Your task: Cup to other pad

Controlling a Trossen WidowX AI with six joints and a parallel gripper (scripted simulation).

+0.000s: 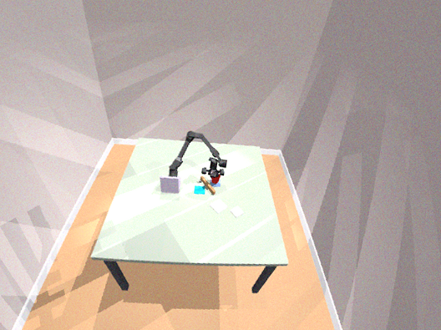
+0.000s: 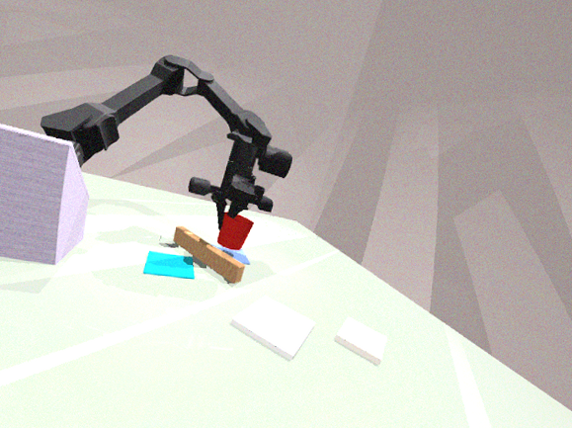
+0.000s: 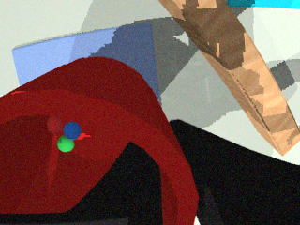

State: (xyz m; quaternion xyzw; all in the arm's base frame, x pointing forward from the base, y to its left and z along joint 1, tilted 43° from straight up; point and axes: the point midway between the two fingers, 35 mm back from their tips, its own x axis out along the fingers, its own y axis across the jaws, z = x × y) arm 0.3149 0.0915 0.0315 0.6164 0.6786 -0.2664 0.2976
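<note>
Now: gripper tip 5 cm short of the green marble, 2 cm to the right of it and 2 cm above it. The rest, counted from my gripper tip: wooden bar: 5 cm below, 4 cm to the right, 3 cm behind; then red cup: 3 cm ahead; then blue marble: 4 cm ahead, 2 cm below, 1 cm to the left.
</note>
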